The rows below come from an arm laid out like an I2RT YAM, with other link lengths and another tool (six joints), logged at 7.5 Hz.
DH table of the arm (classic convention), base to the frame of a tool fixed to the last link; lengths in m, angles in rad. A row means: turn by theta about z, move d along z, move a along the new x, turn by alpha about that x. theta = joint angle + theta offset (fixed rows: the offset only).
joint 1: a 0.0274; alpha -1.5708; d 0.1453; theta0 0
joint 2: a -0.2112; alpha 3.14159; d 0; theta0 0
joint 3: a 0.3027; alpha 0; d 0; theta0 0.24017
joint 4: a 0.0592; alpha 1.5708; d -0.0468; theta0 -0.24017
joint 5: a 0; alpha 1.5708; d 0.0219; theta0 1.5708
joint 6: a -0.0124; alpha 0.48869; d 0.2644; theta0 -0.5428
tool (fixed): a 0; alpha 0; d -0.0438; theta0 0
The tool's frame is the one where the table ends.
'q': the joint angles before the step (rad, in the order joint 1, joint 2, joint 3, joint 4, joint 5, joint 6). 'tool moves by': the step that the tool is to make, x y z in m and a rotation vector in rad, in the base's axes. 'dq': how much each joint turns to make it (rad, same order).
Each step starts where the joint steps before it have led.
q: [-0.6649, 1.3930, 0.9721, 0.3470, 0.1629, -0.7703]
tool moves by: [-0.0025, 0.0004, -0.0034, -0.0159, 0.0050, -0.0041]
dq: [0.0005, -0.0061, -0.0255, 0.0278, 0.0057, -0.0155]
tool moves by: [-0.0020, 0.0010, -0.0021, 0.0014, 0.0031, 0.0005]
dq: [-0.0016, -0.0093, -0.0122, -0.0002, -0.0020, -0.0010]
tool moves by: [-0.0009, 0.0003, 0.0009, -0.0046, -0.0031, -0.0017]
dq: [0.0003, -0.0048, -0.0064, 0.0071, 0.0021, -0.0016]
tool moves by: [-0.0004, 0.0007, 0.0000, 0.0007, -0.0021, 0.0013]
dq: [-0.0001, -0.0042, -0.0044, 0.0011, -0.0015, 0.0018]
